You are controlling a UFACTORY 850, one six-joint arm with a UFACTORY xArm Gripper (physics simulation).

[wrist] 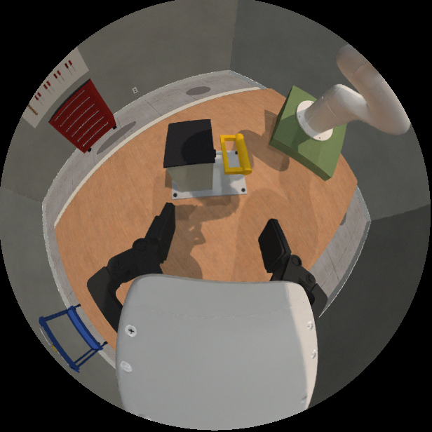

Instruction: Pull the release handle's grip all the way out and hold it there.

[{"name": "gripper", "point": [221,222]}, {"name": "light grey base plate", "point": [223,184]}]
